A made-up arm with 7 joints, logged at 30 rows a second.
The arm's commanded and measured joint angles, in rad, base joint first. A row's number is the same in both.
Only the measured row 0 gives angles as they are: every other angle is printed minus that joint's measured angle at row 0.
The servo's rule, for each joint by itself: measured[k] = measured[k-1] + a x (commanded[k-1-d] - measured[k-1]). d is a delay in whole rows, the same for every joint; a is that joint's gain. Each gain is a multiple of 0.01, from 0.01 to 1. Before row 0 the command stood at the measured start. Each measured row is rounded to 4 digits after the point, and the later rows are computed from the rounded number. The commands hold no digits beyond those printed.
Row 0, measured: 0.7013 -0.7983 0.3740 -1.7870 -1.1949 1.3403 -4.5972
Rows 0 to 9, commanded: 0.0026 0.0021 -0.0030 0.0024 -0.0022 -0.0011 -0.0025; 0.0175 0.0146 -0.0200 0.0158 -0.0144 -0.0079 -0.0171; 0.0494 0.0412 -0.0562 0.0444 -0.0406 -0.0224 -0.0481; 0.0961 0.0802 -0.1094 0.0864 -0.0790 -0.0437 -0.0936; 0.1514 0.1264 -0.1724 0.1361 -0.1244 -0.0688 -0.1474; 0.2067 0.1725 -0.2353 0.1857 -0.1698 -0.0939 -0.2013; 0.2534 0.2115 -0.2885 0.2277 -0.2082 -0.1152 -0.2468; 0.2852 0.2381 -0.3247 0.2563 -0.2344 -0.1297 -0.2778; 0.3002 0.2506 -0.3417 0.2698 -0.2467 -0.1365 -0.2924; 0.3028 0.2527 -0.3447 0.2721 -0.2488 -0.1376 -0.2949
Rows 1 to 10, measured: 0.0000 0.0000 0.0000 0.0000 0.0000 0.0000 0.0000; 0.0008 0.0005 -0.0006 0.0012 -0.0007 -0.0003 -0.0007; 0.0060 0.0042 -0.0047 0.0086 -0.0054 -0.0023 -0.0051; 0.0195 0.0138 -0.0155 0.0269 -0.0174 -0.0075 -0.0167; 0.0432 0.0311 -0.0352 0.0572 -0.0383 -0.0169 -0.0375; 0.0767 0.0559 -0.0640 0.0974 -0.0676 -0.0304 -0.0672; 0.1170 0.0862 -0.1000 0.1424 -0.1023 -0.0469 -0.1034; 0.1593 0.1188 -0.1396 0.1859 -0.1383 -0.0647 -0.1421; 0.1983 0.1498 -0.1785 0.2218 -0.1710 -0.0816 -0.1787; 0.2299 0.1760 -0.2128 0.2463 -0.1967 -0.0959 -0.2094
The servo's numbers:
d 1
a 0.31 0.26 0.21 0.51 0.34 0.26 0.27

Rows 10 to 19, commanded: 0.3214 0.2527 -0.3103 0.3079 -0.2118 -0.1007 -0.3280; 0.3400 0.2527 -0.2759 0.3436 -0.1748 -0.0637 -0.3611; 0.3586 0.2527 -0.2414 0.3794 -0.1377 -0.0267 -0.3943; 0.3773 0.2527 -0.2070 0.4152 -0.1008 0.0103 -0.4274; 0.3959 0.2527 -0.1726 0.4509 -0.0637 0.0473 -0.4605; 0.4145 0.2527 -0.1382 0.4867 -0.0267 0.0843 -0.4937; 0.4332 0.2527 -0.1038 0.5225 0.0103 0.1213 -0.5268; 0.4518 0.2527 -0.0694 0.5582 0.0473 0.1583 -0.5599; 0.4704 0.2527 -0.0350 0.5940 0.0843 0.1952 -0.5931; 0.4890 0.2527 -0.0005 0.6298 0.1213 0.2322 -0.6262
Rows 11 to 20, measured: 0.2525 0.1959 -0.2405 0.2595 -0.2144 -0.1067 -0.2325; 0.2739 0.2107 -0.2552 0.2842 -0.2135 -0.1051 -0.2583; 0.2944 0.2216 -0.2595 0.3145 -0.2003 -0.0943 -0.2861; 0.3143 0.2297 -0.2557 0.3476 -0.1790 -0.0767 -0.3153; 0.3338 0.2357 -0.2455 0.3821 -0.1524 -0.0541 -0.3456; 0.3531 0.2401 -0.2302 0.4172 -0.1222 -0.0277 -0.3766; 0.3721 0.2434 -0.2109 0.4526 -0.0897 0.0014 -0.4082; 0.3910 0.2458 -0.1884 0.4882 -0.0557 0.0326 -0.4402; 0.4098 0.2476 -0.1634 0.5239 -0.0207 0.0653 -0.4725; 0.4286 0.2489 -0.1364 0.5597 0.0150 0.0991 -0.5051
